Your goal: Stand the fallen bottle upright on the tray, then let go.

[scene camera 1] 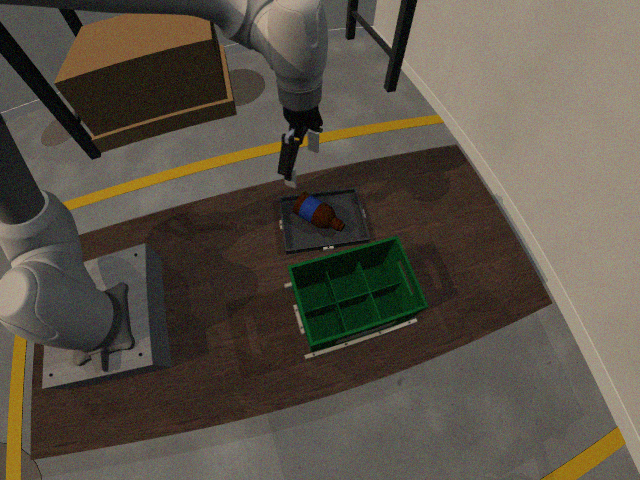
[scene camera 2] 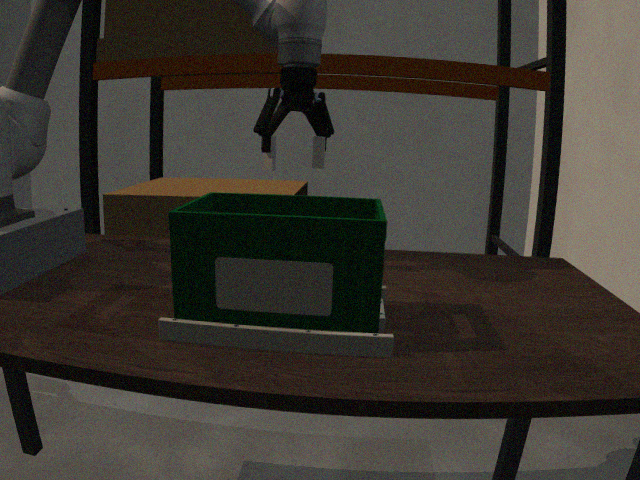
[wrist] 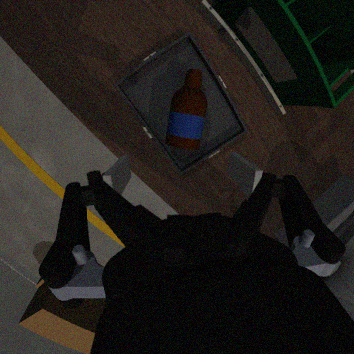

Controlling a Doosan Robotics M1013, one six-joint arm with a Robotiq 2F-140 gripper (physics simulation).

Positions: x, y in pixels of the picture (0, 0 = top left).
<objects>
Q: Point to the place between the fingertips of my gripper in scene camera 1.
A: At 302, 167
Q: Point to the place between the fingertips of my gripper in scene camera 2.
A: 294, 169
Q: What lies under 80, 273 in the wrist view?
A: My gripper.
</objects>
